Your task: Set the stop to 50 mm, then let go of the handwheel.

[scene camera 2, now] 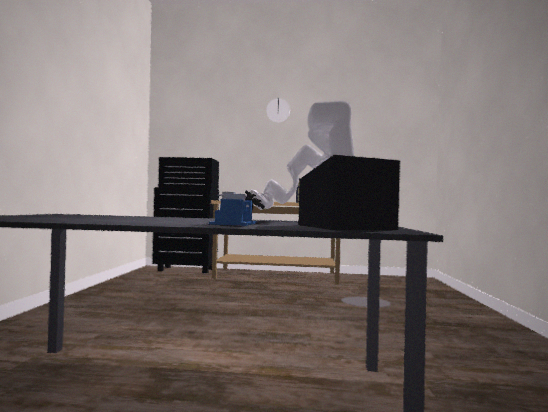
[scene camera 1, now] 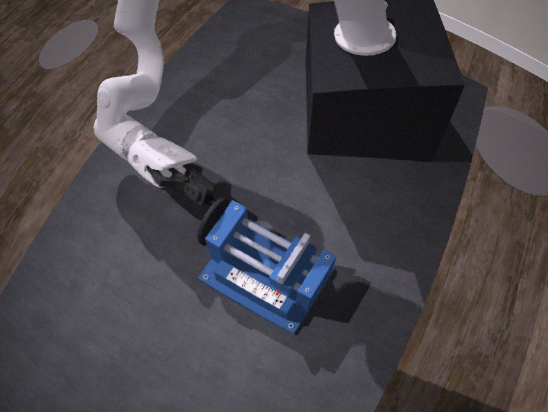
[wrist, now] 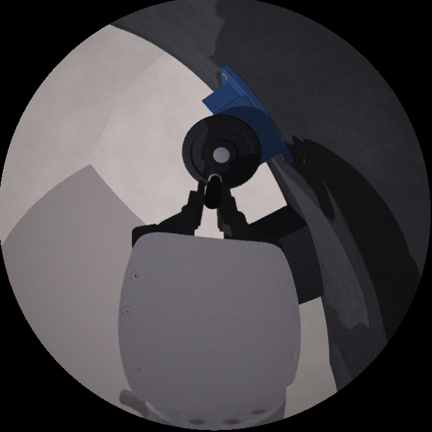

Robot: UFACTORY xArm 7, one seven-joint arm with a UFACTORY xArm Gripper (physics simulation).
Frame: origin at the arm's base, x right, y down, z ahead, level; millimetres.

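Seen in the pictures: gripper, fingertip midpoint: (scene camera 2: 250, 198) (scene camera 1: 209, 196); arm's base, origin of the base link: (scene camera 1: 365, 35).
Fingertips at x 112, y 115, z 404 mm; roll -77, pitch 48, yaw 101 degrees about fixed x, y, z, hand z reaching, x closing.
Observation:
Pixels of each thing's top centre, then the offset from my fingertips to it. "pt": a spot on its surface instead. Level surfaces: height alone.
- red pointer, middle of its top: (scene camera 1: 278, 291) dz +78, dx -175, dy +50 mm
- white scale, surface spot: (scene camera 1: 255, 288) pt dz +91, dx -138, dy +51 mm
- black handwheel, surface spot: (scene camera 1: 206, 226) pt dz +50, dx -25, dy +2 mm
- dark table, its level: dy +107 mm
The blue stop fixture (scene camera 1: 250, 299) (scene camera 2: 233, 212) (wrist: 270, 137) stands on the table. Its sliding stop (scene camera 1: 293, 257), a blue block with a light bar on top, sits on the rods nearer the end away from the wheel. A red pointer (scene camera 1: 278, 293) stands over the white scale (scene camera 1: 255, 288) between the 60 and 80 labels, nearer 80; the exact reading is too small to tell. The black handwheel (scene camera 1: 206, 226) (wrist: 197, 150) is at the fixture's left end. My gripper (scene camera 1: 216, 196) (scene camera 2: 249, 196) (wrist: 211, 192) is shut on its crank handle, below the hub in the wrist view.
The arm's base stands on a large black box (scene camera 1: 382, 120) (scene camera 2: 350, 195) behind the fixture on the dark table (scene camera 1: 100, 320) (scene camera 2: 125, 224). A black tool cabinet (scene camera 2: 185, 200) and a wooden bench (scene camera 2: 277, 260) stand beyond the table.

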